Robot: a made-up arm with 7 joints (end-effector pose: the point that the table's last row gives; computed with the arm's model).
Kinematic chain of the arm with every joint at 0, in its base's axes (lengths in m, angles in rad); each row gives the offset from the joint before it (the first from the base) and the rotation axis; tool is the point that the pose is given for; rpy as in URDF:
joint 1: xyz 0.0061 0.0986 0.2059 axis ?
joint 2: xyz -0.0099 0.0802 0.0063 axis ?
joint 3: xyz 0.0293 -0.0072 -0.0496 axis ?
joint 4: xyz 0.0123 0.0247 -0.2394 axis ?
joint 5: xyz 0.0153 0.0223 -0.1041 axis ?
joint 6: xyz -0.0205 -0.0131 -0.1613 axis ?
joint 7: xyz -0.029 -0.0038 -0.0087 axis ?
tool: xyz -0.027 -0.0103 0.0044 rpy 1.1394 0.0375 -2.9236
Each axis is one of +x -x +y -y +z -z.
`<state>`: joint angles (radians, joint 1 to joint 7).
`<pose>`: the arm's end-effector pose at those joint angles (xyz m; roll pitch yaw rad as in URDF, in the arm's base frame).
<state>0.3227 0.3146 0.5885 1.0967 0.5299 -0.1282 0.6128</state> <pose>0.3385 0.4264 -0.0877 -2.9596 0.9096 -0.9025</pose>
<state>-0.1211 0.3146 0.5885 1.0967 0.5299 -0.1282 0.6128</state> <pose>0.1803 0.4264 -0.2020 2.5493 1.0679 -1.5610</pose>
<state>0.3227 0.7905 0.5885 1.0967 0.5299 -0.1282 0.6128</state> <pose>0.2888 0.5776 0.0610 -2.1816 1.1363 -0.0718</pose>
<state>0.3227 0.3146 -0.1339 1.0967 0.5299 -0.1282 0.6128</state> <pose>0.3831 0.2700 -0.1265 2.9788 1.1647 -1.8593</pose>
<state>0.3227 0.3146 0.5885 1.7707 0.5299 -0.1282 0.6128</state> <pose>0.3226 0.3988 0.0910 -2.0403 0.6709 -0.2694</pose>
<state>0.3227 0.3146 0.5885 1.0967 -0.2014 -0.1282 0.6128</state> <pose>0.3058 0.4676 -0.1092 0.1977 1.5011 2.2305</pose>
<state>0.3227 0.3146 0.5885 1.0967 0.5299 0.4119 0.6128</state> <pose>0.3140 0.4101 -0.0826 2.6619 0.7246 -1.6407</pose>
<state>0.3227 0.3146 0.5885 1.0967 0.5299 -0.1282 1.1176</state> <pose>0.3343 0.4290 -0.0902 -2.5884 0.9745 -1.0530</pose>
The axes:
joint 1: -y
joint 2: +x
joint 3: +z
joint 4: -y
joint 5: +z
joint 6: +y
joint 7: -x

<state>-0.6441 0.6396 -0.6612 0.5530 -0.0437 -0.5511 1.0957</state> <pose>-0.1762 0.4731 -0.2590 2.2555 0.0511 2.3482</pose>
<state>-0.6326 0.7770 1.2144 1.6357 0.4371 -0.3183 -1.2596</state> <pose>0.1058 0.5965 0.1180 -2.7354 0.5615 1.2003</pose>
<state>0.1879 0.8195 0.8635 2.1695 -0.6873 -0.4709 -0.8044</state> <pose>0.1454 0.4726 0.3184 -2.2606 -0.6074 1.3688</pose>
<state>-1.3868 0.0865 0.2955 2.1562 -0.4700 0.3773 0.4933</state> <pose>-0.1330 0.3175 -0.0652 1.0539 0.2388 2.7996</pose>
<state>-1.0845 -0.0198 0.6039 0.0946 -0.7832 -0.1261 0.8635</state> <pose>-0.5068 0.2231 -0.0177 1.9897 -1.0230 3.1233</pose>
